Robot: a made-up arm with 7 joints.
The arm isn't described. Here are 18 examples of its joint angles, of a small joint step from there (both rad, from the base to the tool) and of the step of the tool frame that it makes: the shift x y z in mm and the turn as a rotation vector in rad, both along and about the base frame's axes.
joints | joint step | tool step
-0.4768 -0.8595 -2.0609 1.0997 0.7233 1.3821 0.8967 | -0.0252 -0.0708 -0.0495 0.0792 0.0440 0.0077 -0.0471 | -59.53 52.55 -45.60 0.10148 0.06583 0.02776
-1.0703 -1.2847 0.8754 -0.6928 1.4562 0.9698 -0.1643 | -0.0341 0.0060 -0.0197 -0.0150 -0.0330 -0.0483 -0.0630 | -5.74 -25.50 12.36 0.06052 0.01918 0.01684
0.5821 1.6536 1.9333 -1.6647 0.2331 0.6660 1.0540 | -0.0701 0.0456 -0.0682 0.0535 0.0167 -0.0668 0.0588 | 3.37 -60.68 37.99 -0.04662 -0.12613 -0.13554
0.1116 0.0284 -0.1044 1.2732 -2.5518 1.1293 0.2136 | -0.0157 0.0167 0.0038 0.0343 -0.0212 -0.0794 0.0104 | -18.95 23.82 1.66 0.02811 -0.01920 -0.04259
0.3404 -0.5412 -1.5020 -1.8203 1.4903 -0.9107 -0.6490 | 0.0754 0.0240 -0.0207 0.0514 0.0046 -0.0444 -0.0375 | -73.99 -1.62 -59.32 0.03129 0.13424 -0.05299
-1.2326 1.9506 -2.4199 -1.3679 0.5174 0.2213 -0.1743 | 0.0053 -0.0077 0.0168 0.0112 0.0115 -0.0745 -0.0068 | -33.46 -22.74 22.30 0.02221 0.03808 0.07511
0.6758 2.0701 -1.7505 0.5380 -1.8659 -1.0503 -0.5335 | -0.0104 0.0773 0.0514 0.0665 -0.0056 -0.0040 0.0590 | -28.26 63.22 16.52 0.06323 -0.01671 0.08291
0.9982 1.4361 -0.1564 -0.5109 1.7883 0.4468 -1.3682 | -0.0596 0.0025 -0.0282 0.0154 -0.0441 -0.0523 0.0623 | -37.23 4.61 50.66 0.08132 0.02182 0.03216
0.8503 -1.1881 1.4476 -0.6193 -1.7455 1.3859 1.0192 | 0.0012 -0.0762 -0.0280 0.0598 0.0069 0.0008 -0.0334 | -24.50 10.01 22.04 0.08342 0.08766 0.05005
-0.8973 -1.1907 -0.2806 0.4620 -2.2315 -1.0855 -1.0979 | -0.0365 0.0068 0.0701 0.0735 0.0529 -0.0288 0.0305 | 51.38 0.54 74.89 0.03186 -0.17088 -0.00438
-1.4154 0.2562 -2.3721 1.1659 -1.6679 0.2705 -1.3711 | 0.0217 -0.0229 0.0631 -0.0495 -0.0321 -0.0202 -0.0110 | 11.72 -1.08 14.91 0.00683 -0.03897 -0.03157
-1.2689 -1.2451 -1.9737 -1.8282 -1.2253 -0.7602 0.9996 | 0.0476 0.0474 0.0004 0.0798 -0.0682 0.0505 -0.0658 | -17.89 -19.60 -24.78 0.01259 0.01762 -0.05345
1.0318 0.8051 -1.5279 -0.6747 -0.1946 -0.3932 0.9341 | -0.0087 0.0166 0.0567 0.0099 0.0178 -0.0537 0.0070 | -1.18 1.21 11.62 0.06635 -0.03701 -0.00071
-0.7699 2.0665 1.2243 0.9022 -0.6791 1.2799 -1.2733 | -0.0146 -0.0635 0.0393 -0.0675 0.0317 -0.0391 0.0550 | 36.82 -34.41 55.69 -0.08940 0.00634 0.06600
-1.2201 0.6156 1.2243 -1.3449 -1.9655 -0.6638 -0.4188 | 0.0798 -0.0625 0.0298 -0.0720 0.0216 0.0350 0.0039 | 103.72 15.23 1.59 0.00171 0.12691 0.09191
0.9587 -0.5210 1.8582 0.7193 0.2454 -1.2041 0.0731 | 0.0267 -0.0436 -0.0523 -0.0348 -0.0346 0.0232 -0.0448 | 12.72 -40.37 -40.91 0.05548 0.05466 -0.03839
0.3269 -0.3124 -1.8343 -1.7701 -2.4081 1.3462 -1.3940 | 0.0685 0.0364 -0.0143 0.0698 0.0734 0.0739 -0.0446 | 81.56 -8.37 15.39 0.04961 0.19675 -0.05573
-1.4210 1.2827 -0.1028 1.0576 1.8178 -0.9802 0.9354 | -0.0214 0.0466 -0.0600 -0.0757 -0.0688 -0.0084 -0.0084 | -21.75 -1.10 -6.37 0.06666 0.02075 0.04500
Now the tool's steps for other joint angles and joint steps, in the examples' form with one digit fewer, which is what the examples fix.
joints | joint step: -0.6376 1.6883 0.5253 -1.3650 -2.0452 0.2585 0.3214 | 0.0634 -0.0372 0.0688 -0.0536 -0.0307 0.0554 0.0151
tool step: 24.8 17.3 20.1 -0.0567 0.0389 0.0996
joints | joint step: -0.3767 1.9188 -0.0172 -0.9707 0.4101 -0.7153 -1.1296 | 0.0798 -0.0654 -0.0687 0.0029 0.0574 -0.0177 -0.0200
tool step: -10.9 63.7 187.1 0.0753 0.2123 -0.1087
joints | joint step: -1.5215 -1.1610 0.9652 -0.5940 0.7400 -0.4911 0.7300 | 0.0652 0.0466 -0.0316 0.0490 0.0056 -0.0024 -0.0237
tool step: -15.1 -33.7 44.2 -0.0868 0.0445 -0.0084
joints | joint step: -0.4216 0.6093 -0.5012 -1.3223 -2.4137 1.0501 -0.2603 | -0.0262 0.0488 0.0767 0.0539 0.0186 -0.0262 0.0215
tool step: -12.1 -6.9 -0.3 -0.0198 -0.1312 0.0232
